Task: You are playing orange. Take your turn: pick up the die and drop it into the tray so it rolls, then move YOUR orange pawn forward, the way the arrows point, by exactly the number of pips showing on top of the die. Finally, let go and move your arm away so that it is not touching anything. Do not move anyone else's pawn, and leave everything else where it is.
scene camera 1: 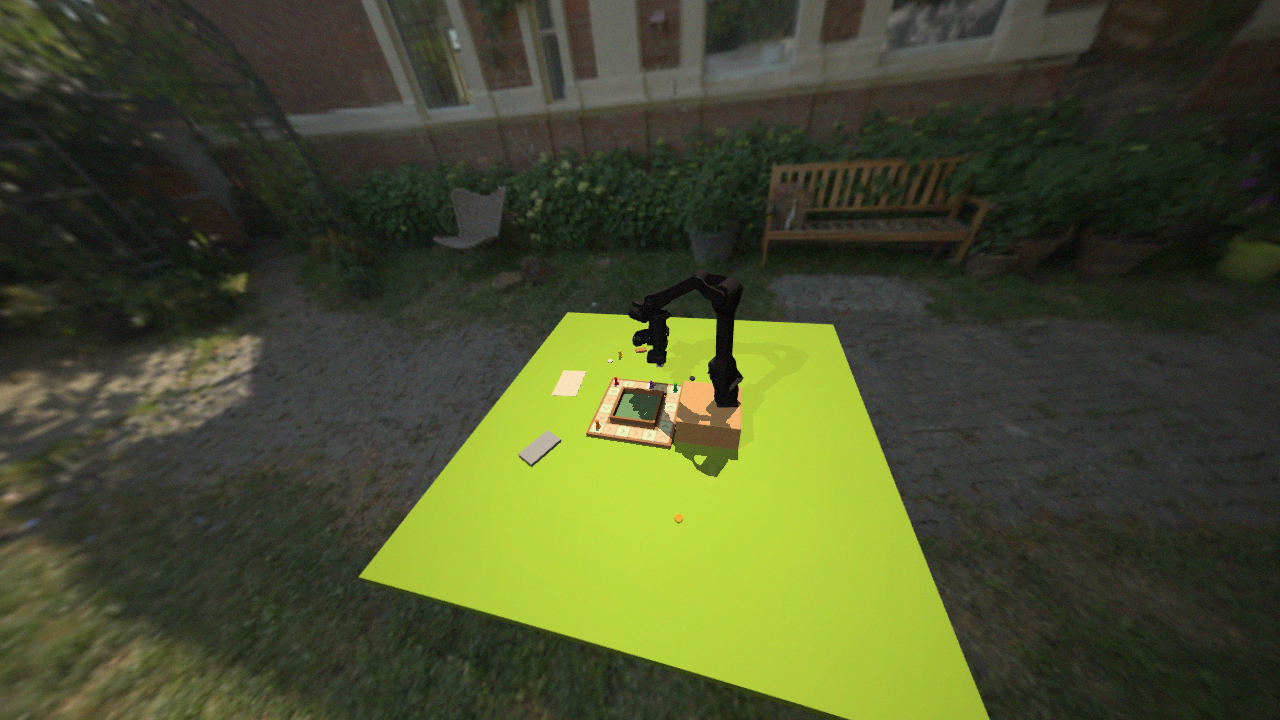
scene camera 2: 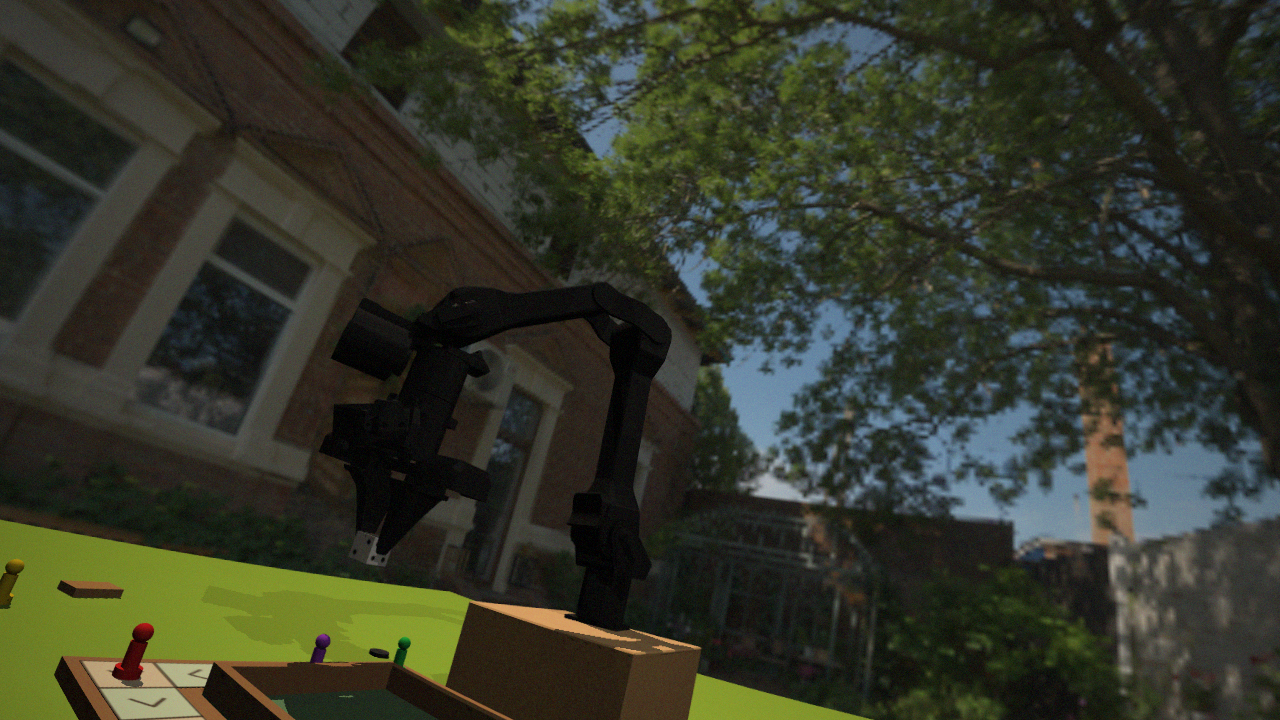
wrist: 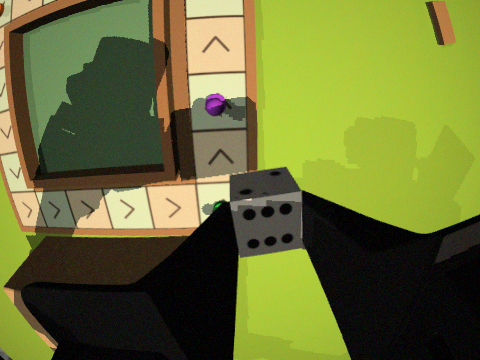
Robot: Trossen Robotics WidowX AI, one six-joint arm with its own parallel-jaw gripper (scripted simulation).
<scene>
My gripper (scene camera 2: 370,550) holds a grey die (scene camera 2: 364,546). I also see a small brown block (scene camera 2: 77,588).
The grey die also shows in the wrist view (wrist: 267,207). My gripper also shows in scene camera 1 (scene camera 1: 659,362) and in the wrist view (wrist: 264,206).
</scene>
